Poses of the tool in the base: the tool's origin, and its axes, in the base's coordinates. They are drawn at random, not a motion.
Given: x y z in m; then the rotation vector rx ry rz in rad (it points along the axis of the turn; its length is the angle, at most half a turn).
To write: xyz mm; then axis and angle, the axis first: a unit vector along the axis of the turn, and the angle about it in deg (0 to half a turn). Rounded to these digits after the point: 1 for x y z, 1 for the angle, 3 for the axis.
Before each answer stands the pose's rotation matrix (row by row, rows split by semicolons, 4 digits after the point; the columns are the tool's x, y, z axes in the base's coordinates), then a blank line. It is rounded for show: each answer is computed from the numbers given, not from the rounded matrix.
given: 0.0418 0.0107 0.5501 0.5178 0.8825 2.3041
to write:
-0.7371 -0.4010 0.5440; 0.6618 -0.5913 0.4608; 0.1369 0.6996 0.7013

41.8 10.7 550.1 0.205 0.350 0.914 144.4
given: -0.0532 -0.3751 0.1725 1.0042 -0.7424 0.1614
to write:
0.7476 -0.4480 -0.4903; -0.2040 0.5476 -0.8115; 0.6321 0.7067 0.3180

-53.2 -375.1 172.5 0.797 -0.590 0.128 72.1
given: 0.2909 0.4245 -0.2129 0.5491 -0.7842 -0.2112
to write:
0.6958 -0.0196 -0.7180; -0.3776 0.8404 -0.3889; 0.6110 0.5417 0.5773

290.9 424.5 -212.9 0.560 -0.800 -0.215 56.2
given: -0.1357 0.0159 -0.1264 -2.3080 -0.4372 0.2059
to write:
0.9282 0.2484 -0.2769; 0.3717 -0.6497 0.6632; -0.0151 -0.7185 -0.6954

-135.7 15.9 -126.4 -0.979 -0.185 0.087 135.1
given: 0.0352 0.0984 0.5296 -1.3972 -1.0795 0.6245
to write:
0.4247 0.2396 -0.8731; 0.8763 0.1336 0.4629; 0.2275 -0.9616 -0.1532

35.2 98.4 529.6 -0.746 -0.576 0.333 107.3
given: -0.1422 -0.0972 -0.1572 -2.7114 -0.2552 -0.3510
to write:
0.9520 0.2257 0.2069; 0.1272 -0.9061 0.4034; 0.2785 -0.3578 -0.8913

-142.2 -97.2 -157.2 -0.987 -0.093 -0.128 157.3
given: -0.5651 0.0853 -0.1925 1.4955 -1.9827 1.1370
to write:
-0.3423 -0.9279 0.1474; -0.5959 0.0931 -0.7976; 0.7264 -0.3609 -0.5848

-565.1 85.3 -192.5 0.548 -0.726 0.416 156.5
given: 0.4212 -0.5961 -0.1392 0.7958 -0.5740 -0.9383
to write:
0.4825 0.4801 -0.7326; -0.8709 0.3525 -0.3425; 0.0938 0.8033 0.5882

421.2 -596.1 -139.2 0.586 -0.423 -0.691 77.8
